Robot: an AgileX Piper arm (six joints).
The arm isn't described. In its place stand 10 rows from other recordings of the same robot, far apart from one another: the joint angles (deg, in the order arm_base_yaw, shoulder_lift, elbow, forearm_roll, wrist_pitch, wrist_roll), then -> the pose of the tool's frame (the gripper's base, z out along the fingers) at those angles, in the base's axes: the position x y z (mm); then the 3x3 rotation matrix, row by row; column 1 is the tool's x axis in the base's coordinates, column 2 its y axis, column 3 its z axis.
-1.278 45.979 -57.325 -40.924 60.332 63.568 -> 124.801, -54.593, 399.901; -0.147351, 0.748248, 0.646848; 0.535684, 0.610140, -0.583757; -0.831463, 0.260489, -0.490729
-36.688 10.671 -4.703 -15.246 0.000 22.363 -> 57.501, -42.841, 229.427; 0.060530, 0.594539, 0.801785; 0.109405, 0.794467, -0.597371; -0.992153, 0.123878, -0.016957
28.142 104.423 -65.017 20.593 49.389 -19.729 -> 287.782, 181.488, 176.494; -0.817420, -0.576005, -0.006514; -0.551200, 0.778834, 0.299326; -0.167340, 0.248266, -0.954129
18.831 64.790 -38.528 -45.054 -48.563 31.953 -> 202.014, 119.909, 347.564; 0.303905, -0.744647, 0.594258; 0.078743, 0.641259, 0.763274; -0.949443, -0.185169, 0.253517
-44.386 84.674 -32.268 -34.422 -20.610 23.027 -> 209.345, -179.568, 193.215; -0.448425, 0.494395, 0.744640; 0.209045, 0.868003, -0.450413; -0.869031, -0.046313, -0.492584
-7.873 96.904 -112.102 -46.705 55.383 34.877 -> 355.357, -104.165, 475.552; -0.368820, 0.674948, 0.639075; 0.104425, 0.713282, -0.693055; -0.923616, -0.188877, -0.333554
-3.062 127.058 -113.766 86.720 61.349 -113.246 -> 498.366, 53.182, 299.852; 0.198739, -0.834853, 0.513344; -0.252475, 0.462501, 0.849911; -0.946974, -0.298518, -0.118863
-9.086 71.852 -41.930 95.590 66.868 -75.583 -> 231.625, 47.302, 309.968; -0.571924, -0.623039, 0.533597; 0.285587, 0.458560, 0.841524; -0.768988, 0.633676, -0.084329
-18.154 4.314 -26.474 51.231 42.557 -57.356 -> 25.982, 41.980, 313.062; 0.016435, -0.239531, 0.970750; -0.234256, 0.942936, 0.236634; -0.972036, -0.231293, -0.040614
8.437 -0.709 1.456 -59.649 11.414 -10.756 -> 56.886, -7.273, 196.158; -0.032161, -0.017191, 0.999335; -0.940214, 0.339708, -0.024414; -0.339063, -0.940374, -0.027089
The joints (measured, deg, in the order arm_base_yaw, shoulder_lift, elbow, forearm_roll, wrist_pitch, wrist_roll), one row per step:
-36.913 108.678 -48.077 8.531 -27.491 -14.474
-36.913 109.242 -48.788 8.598 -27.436 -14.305
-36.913 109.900 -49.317 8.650 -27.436 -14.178
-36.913 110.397 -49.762 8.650 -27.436 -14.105
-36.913 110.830 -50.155 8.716 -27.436 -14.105
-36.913 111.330 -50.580 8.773 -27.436 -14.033
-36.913 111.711 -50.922 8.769 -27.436 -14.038
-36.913 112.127 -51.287 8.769 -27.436 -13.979
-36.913 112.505 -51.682 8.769 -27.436 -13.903
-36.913 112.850 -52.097 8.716 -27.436 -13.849
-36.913 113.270 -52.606 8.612 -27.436 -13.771
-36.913 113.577 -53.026 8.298 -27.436 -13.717
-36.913 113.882 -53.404 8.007 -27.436 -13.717
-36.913 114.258 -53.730 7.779 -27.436 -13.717
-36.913 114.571 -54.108 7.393 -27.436 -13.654
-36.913 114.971 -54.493 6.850 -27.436 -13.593
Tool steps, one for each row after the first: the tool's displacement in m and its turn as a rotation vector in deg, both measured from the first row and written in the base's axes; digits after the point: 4 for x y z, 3 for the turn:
0.0024 -0.0019 -0.0007 0.092 -0.199 -0.131
0.0043 -0.0033 -0.0028 0.276 -0.188 -0.234
0.0059 -0.0045 -0.0042 0.356 -0.189 -0.269
0.0072 -0.0056 -0.0053 0.409 -0.179 -0.323
0.0087 -0.0067 -0.0069 0.528 -0.180 -0.405
0.0099 -0.0076 -0.0080 0.546 -0.145 -0.400
0.0111 -0.0086 -0.0092 0.615 -0.138 -0.428
0.0125 -0.0096 -0.0101 0.655 -0.196 -0.464
0.0139 -0.0106 -0.0106 0.625 -0.265 -0.445
0.0157 -0.0119 -0.0113 0.577 -0.347 -0.396
0.0173 -0.0128 -0.0116 0.403 -0.361 -0.162
0.0187 -0.0136 -0.0121 0.228 -0.320 0.078
0.0200 -0.0143 -0.0133 0.156 -0.202 0.266
0.0214 -0.0150 -0.0138 -0.015 -0.158 0.555
0.0230 -0.0157 -0.0149 -0.210 0.004 0.973

